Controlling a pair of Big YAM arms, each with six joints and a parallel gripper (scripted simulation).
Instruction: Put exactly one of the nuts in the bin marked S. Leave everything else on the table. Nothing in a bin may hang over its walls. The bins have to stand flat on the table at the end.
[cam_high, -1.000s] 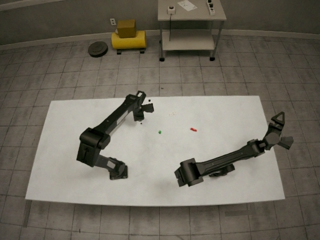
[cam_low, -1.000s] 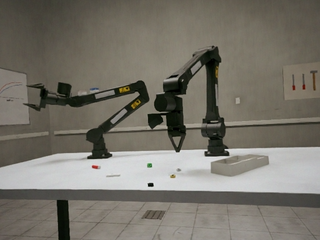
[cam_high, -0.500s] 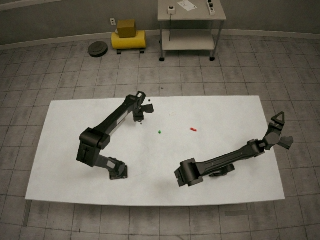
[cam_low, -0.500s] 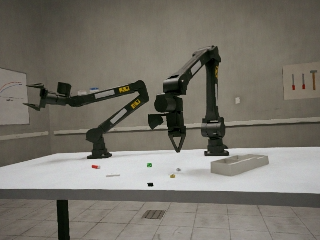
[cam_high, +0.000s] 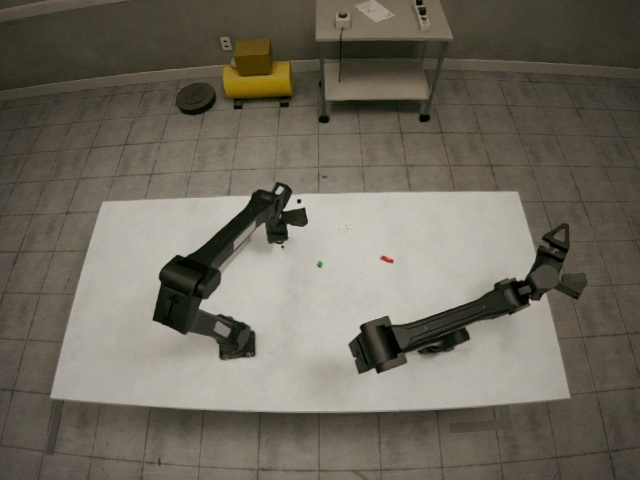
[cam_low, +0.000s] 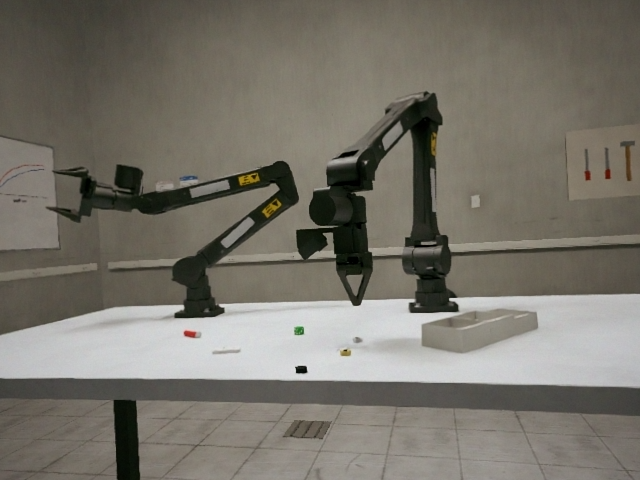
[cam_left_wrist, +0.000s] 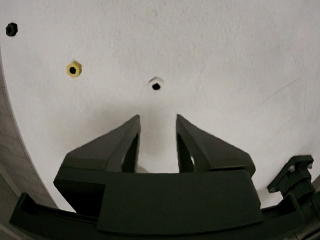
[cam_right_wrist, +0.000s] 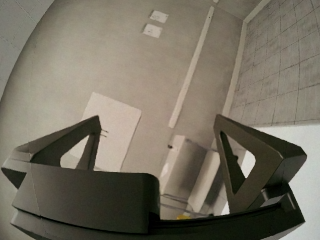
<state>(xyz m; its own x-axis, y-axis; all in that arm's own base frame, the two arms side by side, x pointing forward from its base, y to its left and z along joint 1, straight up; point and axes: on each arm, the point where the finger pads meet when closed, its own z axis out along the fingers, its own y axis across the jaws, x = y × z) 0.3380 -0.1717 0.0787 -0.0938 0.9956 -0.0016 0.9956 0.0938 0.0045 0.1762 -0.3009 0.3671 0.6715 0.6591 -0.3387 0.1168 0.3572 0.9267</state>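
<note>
Right now my left hand is 70 mm above the grey nut. Round my left hand: black nut (200 mm ahead, 60 mm to the right, 70 mm below); then yellow nut (100 mm ahead, 10 mm to the right, 70 mm below); then green cube (70 mm behind, 140 mm to the right, 70 mm below).
</note>
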